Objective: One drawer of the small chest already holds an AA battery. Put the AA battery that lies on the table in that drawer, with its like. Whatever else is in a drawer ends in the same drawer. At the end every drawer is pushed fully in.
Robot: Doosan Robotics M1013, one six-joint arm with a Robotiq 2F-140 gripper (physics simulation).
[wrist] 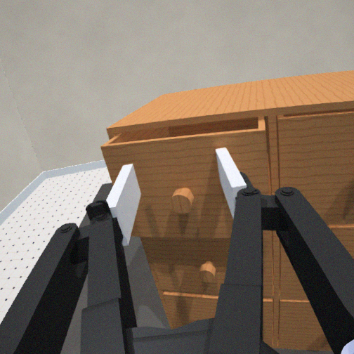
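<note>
A small wooden chest [240, 100] fills the right and middle of the wrist view. Its top left drawer [160, 160] stands partly open; a strip of its inside shows, and no battery can be made out in it. The drawer's round knob [183, 200] is between and beyond the fingertips. My gripper [176, 172] is partly open and empty, with its two pale finger pads on either side of that knob, apart from it. A lower left drawer with a knob [207, 270] shows below. The AA battery on the table does not show.
The right column of the chest has a top drawer [315, 165] and more drawers below it. A white perforated surface with a pale blue rim [75, 167] lies to the left of the chest. A grey background is behind. A pale rounded thing is cut off at the lower right corner.
</note>
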